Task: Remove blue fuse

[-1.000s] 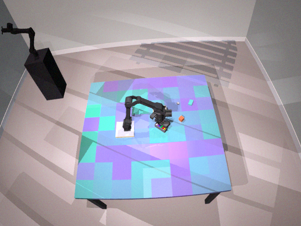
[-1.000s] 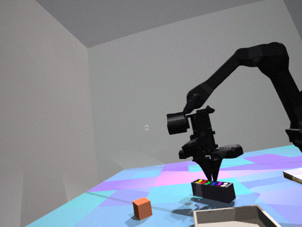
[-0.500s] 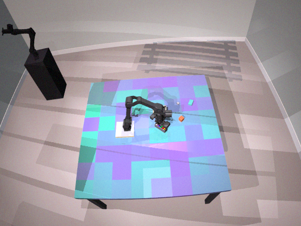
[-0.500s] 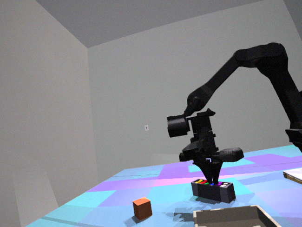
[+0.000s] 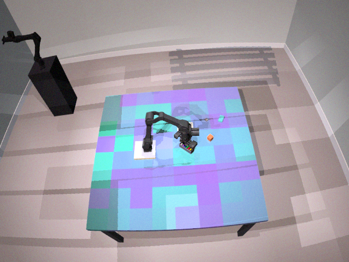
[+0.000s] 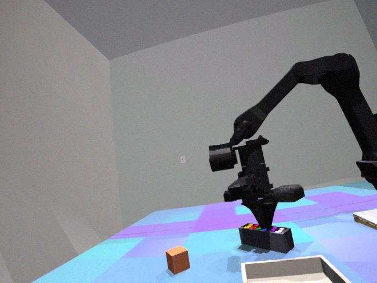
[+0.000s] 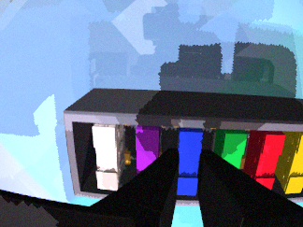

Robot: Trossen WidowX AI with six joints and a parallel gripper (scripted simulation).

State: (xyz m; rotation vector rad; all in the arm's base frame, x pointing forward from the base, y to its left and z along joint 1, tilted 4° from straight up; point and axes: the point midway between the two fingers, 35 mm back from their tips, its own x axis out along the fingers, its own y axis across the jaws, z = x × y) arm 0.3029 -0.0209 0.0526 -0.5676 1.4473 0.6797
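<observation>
Right now my gripper tip is 18 cm to the right of the beige tray, 3 cm above it and 1 cm short of it. Round my gripper tip: blue fuse: 1 cm below; then teal block: 33 cm ahead, 25 cm to the left, 3 cm below; then orange cube: 20 cm ahead, 6 cm to the left, 2 cm below.
</observation>
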